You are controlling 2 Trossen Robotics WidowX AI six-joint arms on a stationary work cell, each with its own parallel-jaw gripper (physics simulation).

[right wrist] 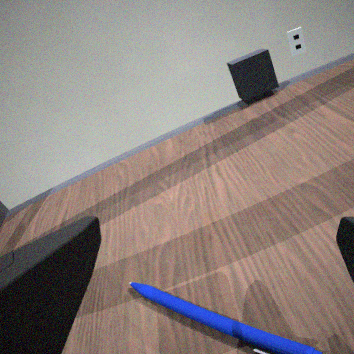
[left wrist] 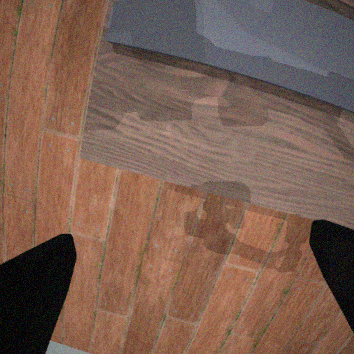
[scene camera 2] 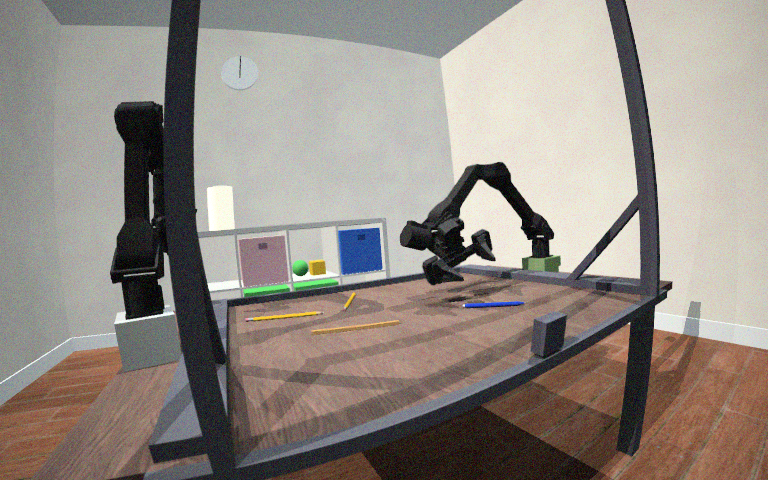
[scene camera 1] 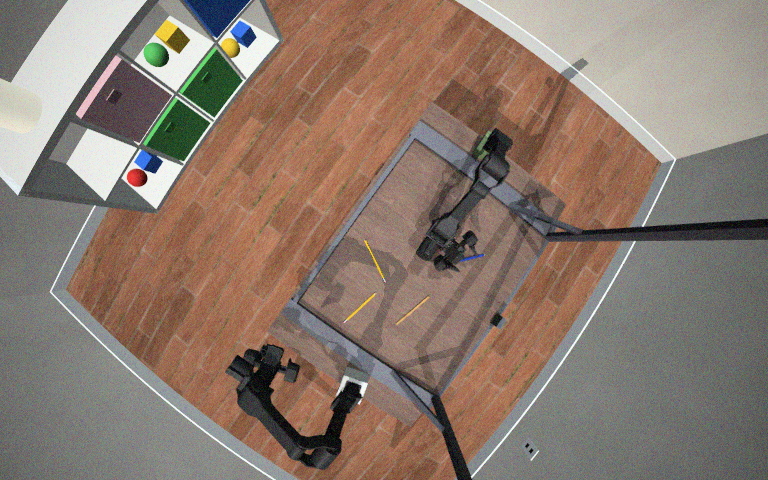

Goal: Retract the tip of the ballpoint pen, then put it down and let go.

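Pixels of known places: left gripper, fingertip midpoint: [left wrist: 193, 240] [scene camera 2: 167, 254]; right gripper, fingertip midpoint: [right wrist: 221, 229] [scene camera 2: 479, 269] [scene camera 1: 468, 264]; left arm's base at its link origin: [scene camera 2: 144, 313] [scene camera 1: 351, 390]; right arm's base at its link origin: [scene camera 2: 541, 256] [scene camera 1: 492, 146].
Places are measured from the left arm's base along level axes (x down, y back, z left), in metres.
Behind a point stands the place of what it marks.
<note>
The blue ballpoint pen [scene camera 1: 474, 258] {x 0.073, y -0.667, z -0.293 m} [scene camera 2: 492, 304] {x 0.076, y -0.649, z -0.269 m} [right wrist: 200, 315] {x 0.073, y -0.657, z -0.273 m} lies flat on the table [scene camera 1: 453, 328] {x 0.082, y -0.357, z -0.319 m} [scene camera 2: 351, 384] {x 0.081, y -0.223, z -0.315 m} [right wrist: 190, 190] {x 0.081, y -0.608, z -0.392 m}. In the right wrist view its pointed end, with a small pale tip, is at the left, and its other end runs off the bottom edge. My right gripper [scene camera 1: 464, 254] {x -0.008, y -0.629, z -0.250 m} [scene camera 2: 477, 268] {x -0.008, y -0.629, z -0.250 m} [right wrist: 221, 229] {x -0.008, y -0.629, z -0.250 m} is open and empty, tilted above the table close to the pen, not touching it. My left gripper [scene camera 1: 284, 361] {x -0.091, y -0.080, z 0.302 m} [left wrist: 193, 240] {x -0.091, y -0.080, z 0.302 m} is open and empty, beyond the table's lower left edge; in scene camera 2 it is hidden behind the frame post.
Two yellow pencils [scene camera 1: 374, 261] {x 0.075, y -0.511, z 0.091 m} [scene camera 1: 360, 307] {x 0.076, y -0.314, z 0.080 m} [scene camera 2: 283, 316] {x 0.077, y -0.310, z 0.079 m} and an orange-tan stick [scene camera 1: 412, 310] {x 0.075, y -0.375, z -0.124 m} [scene camera 2: 355, 327] {x 0.076, y -0.372, z -0.127 m} lie apart from the pen. A dark block [scene camera 1: 497, 319] {x 0.047, y -0.458, z -0.472 m} [scene camera 2: 549, 333] {x 0.044, y -0.432, z -0.489 m} [right wrist: 254, 75] {x 0.049, y -0.456, z -0.471 m} stands on the table's rim. Frame posts [scene camera 2: 184, 169] {x -0.174, y -0.042, z -0.381 m} [scene camera 2: 640, 141] {x -0.272, y -0.856, z -0.584 m} rise at the corners.
</note>
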